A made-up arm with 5 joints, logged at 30 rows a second.
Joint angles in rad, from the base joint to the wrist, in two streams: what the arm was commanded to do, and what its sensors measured. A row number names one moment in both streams.
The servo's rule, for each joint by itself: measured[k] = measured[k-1] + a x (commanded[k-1-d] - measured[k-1]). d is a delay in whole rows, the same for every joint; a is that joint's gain. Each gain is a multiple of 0.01, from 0.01 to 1. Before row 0 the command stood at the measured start. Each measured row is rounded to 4 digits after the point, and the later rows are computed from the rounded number. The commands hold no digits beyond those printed.
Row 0, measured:
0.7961, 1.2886, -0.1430, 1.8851, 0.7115
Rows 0 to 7, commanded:
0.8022, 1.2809, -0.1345, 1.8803, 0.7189
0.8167, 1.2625, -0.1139, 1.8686, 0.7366
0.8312, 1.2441, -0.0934, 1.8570, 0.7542
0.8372, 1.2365, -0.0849, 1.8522, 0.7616
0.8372, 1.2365, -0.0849, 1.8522, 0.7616
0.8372, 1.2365, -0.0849, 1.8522, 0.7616
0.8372, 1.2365, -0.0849, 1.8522, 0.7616
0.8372, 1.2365, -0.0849, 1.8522, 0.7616
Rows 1 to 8, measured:
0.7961, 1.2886, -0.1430, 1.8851, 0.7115
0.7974, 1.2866, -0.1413, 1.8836, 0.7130
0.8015, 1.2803, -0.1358, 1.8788, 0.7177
0.8077, 1.2709, -0.1273, 1.8718, 0.7250
0.8139, 1.2620, -0.1188, 1.8655, 0.7323
0.8188, 1.2554, -0.1120, 1.8612, 0.7382
0.8227, 1.2505, -0.1066, 1.8583, 0.7429
0.8257, 1.2469, -0.1023, 1.8563, 0.7466
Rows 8 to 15, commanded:
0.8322, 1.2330, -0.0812, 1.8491, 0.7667
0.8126, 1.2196, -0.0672, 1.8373, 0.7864
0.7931, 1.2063, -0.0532, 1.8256, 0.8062
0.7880, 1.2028, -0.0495, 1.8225, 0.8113
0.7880, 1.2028, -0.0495, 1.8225, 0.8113
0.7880, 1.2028, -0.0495, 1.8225, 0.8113
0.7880, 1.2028, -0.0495, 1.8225, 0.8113
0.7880, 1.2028, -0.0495, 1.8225, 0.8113
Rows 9 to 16, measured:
0.8281, 1.2442, -0.0988, 1.8550, 0.7496
0.8290, 1.2413, -0.0953, 1.8531, 0.7530
0.8256, 1.2357, -0.0897, 1.8480, 0.7597
0.8188, 1.2281, -0.0824, 1.8408, 0.7690
0.8123, 1.2215, -0.0758, 1.8349, 0.7775
0.8072, 1.2166, -0.0705, 1.8309, 0.7843
0.8032, 1.2130, -0.0663, 1.8282, 0.7897
0.8000, 1.2103, -0.0629, 1.8264, 0.7940

